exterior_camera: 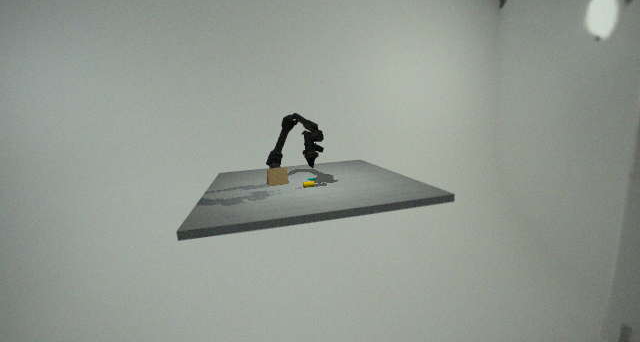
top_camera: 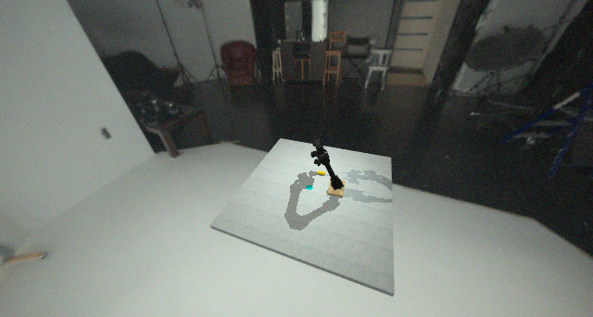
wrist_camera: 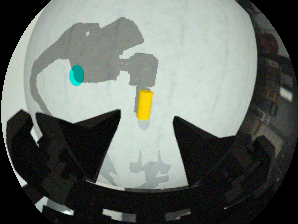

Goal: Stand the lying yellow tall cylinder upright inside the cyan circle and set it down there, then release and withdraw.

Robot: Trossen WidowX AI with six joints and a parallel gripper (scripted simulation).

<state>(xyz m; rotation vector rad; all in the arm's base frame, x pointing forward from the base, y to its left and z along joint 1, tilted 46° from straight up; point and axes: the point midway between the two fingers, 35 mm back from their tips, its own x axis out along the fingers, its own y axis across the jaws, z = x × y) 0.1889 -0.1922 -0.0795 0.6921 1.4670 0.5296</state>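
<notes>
My gripper tip is 11 cm above the yellow tall cylinder and 2 cm past it. From my gripper tip the other things lie so: cyan circle (20 cm to the left, 12 cm below, 6 cm ahead).
</notes>
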